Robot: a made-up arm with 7 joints.
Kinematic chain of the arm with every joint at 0, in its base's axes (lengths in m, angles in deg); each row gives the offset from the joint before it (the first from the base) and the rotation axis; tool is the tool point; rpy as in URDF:
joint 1: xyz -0.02 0 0.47 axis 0.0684 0.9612 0.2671
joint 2: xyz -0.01 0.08 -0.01 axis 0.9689 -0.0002 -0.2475
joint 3: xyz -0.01 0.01 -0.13 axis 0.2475 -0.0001 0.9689
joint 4: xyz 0 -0.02 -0.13 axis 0.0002 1 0
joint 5: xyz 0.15 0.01 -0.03 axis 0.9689 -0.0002 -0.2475
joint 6: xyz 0.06 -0.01 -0.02 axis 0.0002 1 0
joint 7: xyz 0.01 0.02 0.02 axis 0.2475 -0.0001 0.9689
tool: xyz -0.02 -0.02 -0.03 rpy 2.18 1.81 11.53
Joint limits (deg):
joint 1: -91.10..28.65
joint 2: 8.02..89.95
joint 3: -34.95..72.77
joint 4: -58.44..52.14
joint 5: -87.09..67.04
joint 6: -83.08..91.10
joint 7: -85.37..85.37
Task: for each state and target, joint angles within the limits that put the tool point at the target. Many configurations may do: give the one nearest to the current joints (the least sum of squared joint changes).
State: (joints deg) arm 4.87 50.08 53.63 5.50 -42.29 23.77 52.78
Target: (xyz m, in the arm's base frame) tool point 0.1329 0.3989 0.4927
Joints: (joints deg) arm 3.40 59.33 66.83 -5.71 -43.03 23.68 51.64
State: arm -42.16 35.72 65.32 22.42 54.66 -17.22 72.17
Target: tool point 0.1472 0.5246 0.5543
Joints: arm -46.13 70.99 72.77 46.45 54.59 -17.59 78.64
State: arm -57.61 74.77 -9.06 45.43 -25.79 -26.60 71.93
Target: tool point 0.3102 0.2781 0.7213
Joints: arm -82.05 76.90 -4.05 22.39 -26.64 -28.81 72.40
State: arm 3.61 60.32 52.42 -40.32 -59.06 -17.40 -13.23
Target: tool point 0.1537 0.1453 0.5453
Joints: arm -21.12 89.95 33.44 -51.73 -60.78 -26.62 -1.24
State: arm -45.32 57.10 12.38 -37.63 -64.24 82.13 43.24
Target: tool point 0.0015 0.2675 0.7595
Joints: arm -87.34 89.95 47.31 -4.80 -61.53 78.77 44.93
